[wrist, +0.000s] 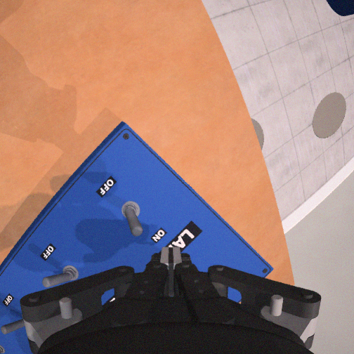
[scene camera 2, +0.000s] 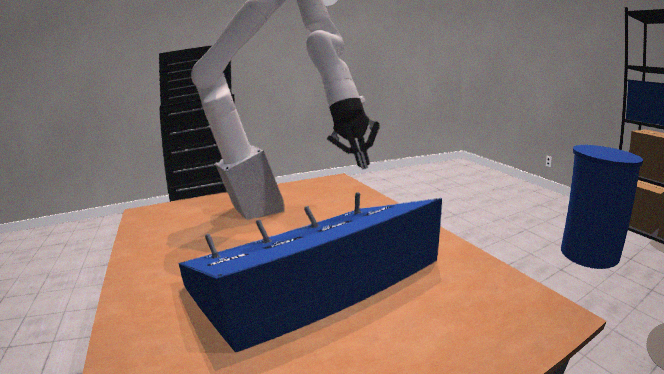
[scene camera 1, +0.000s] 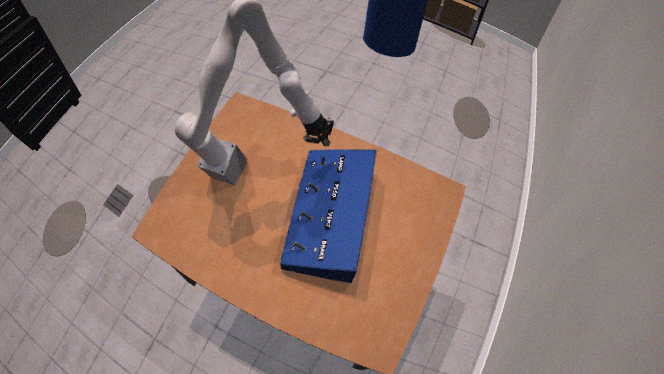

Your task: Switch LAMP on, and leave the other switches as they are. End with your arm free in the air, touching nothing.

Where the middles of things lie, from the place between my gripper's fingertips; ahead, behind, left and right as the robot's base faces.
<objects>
Right now my hand is 140 mm short of the blue switch box [scene camera 2: 252, 293], 150 mm to the left of it and 110 mm above it.
</objects>
